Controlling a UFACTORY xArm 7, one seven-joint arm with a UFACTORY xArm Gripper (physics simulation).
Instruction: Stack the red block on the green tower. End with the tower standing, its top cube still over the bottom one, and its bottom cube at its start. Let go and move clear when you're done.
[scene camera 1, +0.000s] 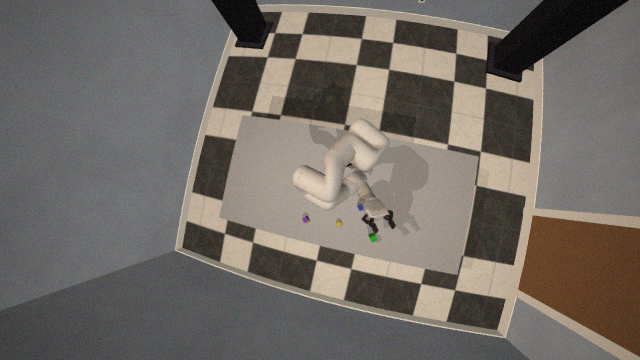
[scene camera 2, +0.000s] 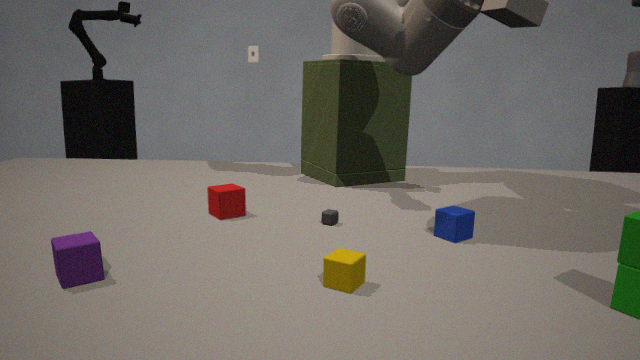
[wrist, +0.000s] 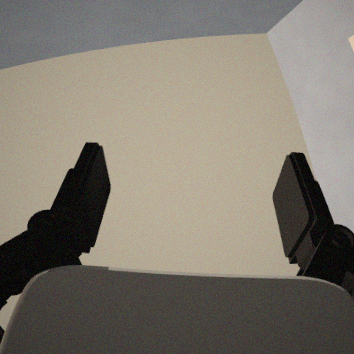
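Pixels of known places: gripper, fingertip midpoint: (scene camera 1: 385, 230) (wrist: 192, 168); arm's base, link origin: (scene camera 2: 356, 62).
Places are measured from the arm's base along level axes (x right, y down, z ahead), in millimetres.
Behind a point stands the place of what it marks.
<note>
The red block (scene camera 2: 226, 202) {y 197, x 136, z 315 mm} rests on the table in scene camera 2, left of the arm's base; it does not show in scene camera 1, where the arm may hide it. The green tower (scene camera 1: 373, 238) {y 144, x -261, z 499 mm} (scene camera 2: 631, 265) {y 180, x -245, z 507 mm} is two stacked cubes, cut off by the right edge of scene camera 2. My gripper (scene camera 1: 384, 228) {y -161, x -225, z 382 mm} (wrist: 192, 168) {y -161, x -225, z 382 mm} is open with nothing between its fingers. From above it appears beside the green tower, raised over the table. In the wrist view the fingers stand wide apart and no block shows.
A purple cube (scene camera 1: 305, 219) {y 184, x 195, z 514 mm} (scene camera 2: 78, 260) {y 197, x 185, z 529 mm}, a yellow cube (scene camera 1: 339, 223) {y 193, x -32, z 476 mm} (scene camera 2: 344, 270) {y 200, x -31, z 494 mm}, a blue cube (scene camera 1: 360, 207) {y 187, x -136, z 335 mm} (scene camera 2: 454, 224) {y 198, x -136, z 357 mm} and a small dark grey block (scene camera 2: 330, 217) {y 208, x 3, z 319 mm} rest on the table (scene camera 1: 265, 175) {y 219, x 575, z 301 mm} (scene camera 2: 200, 320) {y 219, x 63, z 557 mm}. The green pedestal (scene camera 2: 320, 120) {y 108, x 59, z 47 mm} stands under the arm.
</note>
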